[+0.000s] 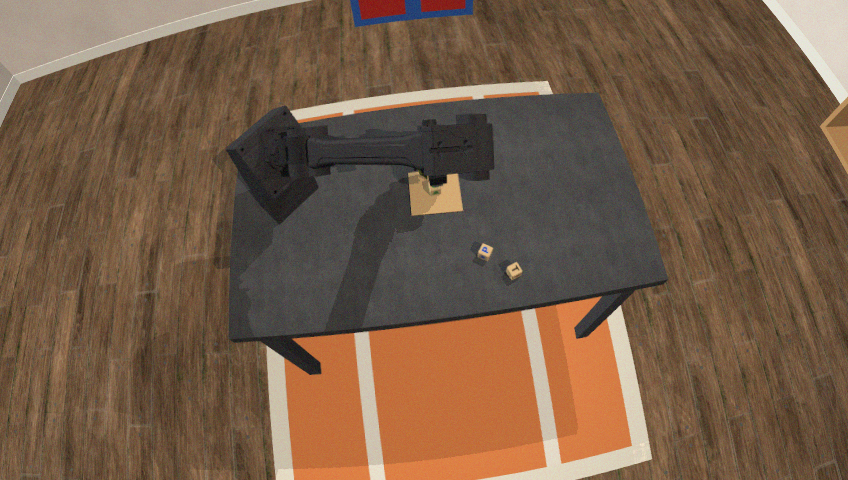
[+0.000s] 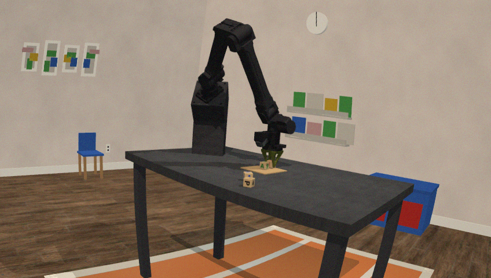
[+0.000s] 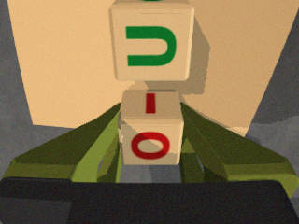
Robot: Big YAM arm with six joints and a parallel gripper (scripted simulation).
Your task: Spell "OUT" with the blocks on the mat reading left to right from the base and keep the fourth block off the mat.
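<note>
My gripper is now right at the O block. The rest, counted from my hand: green-lettered block 5 cm to the right, 1 cm behind; P block 28 cm to the right, 3 cm ahead; tan mat 5 cm to the right, 2 cm below, 1 cm behind.
</note>
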